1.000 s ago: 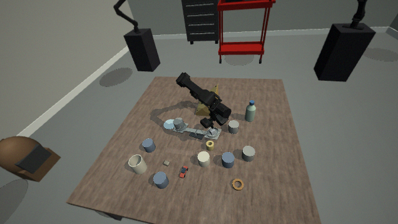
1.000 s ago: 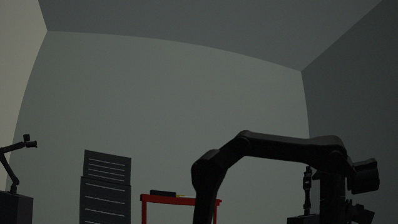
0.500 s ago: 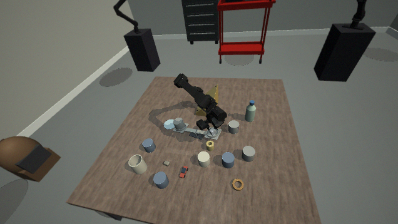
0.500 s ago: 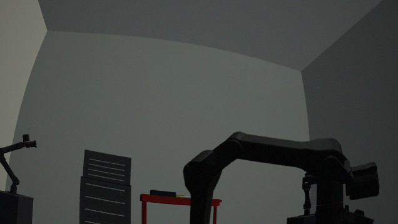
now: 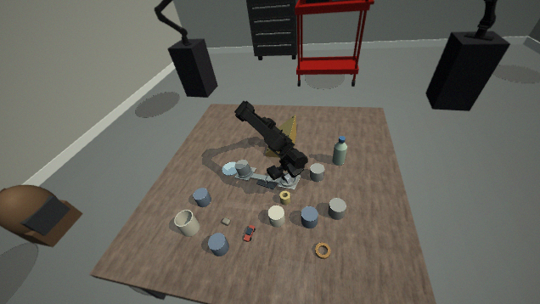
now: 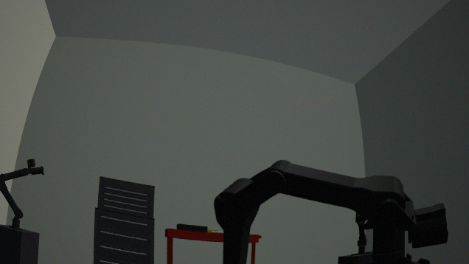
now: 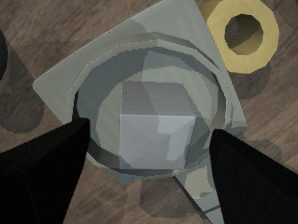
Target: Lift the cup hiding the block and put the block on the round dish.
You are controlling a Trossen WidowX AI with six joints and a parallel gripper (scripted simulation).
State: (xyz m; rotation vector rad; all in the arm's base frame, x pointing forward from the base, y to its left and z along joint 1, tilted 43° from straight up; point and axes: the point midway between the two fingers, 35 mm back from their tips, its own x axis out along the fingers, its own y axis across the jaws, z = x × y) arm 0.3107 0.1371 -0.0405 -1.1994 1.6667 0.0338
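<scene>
Now: gripper tip 10 mm above the grey block. Round my gripper tip: toy car: 260 mm ahead, 120 mm to the right, 90 mm below; small balance: 20 mm behind, 120 mm to the right, 70 mm below; grey cup: 110 mm behind, 140 mm to the left, 60 mm below.
</scene>
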